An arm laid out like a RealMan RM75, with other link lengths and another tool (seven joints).
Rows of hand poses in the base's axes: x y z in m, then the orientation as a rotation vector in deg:
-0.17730, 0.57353, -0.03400, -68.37, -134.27, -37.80
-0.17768, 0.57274, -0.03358, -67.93, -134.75, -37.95
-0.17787, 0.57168, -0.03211, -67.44, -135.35, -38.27
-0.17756, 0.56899, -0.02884, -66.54, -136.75, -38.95
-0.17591, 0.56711, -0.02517, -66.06, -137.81, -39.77
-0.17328, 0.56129, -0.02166, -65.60, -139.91, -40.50
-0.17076, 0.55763, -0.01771, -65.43, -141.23, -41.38
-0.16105, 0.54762, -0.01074, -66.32, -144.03, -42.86
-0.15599, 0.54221, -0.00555, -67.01, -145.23, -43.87
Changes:
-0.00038, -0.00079, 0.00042, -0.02, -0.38, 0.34
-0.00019, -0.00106, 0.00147, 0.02, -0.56, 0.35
0.00031, -0.00269, 0.00327, -0.06, -1.31, 0.66
0.00165, -0.00188, 0.00367, 0.05, -1.17, 0.29
0.00263, -0.00582, 0.00351, -0.52, -1.96, 0.39
0.00252, -0.00366, 0.00395, -0.15, -1.45, 0.08
0.00971, -0.01001, 0.00697, -0.86, -3.06, -0.65
0.00506, -0.00541, 0.00519, -0.26, -1.54, -0.55

